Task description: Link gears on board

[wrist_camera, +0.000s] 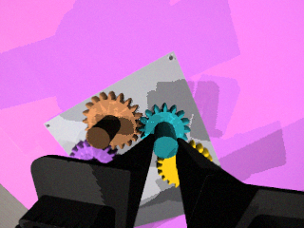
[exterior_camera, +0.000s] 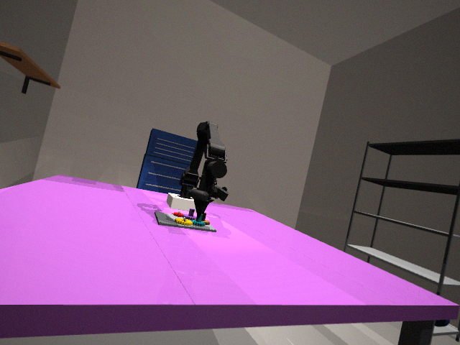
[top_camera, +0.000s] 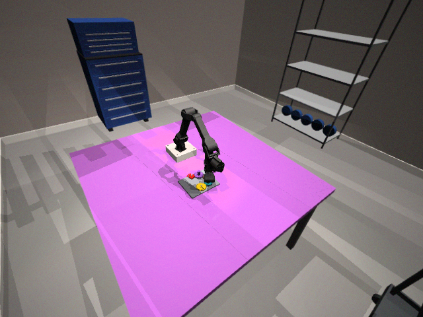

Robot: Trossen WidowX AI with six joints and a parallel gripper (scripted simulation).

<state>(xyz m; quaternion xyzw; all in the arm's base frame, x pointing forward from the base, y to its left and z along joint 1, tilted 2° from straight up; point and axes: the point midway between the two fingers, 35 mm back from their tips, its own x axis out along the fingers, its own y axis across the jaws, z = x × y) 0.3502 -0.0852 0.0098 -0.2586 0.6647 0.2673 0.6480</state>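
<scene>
The cyan gear lies 10 mm below my gripper tip. Round my gripper tip: yellow gear (50 mm to the right, 20 mm below, 10 mm behind); purple gear (100 mm behind, 20 mm below, 10 mm to the left); brown gear (40 mm to the left, 40 mm behind, 20 mm below).
</scene>
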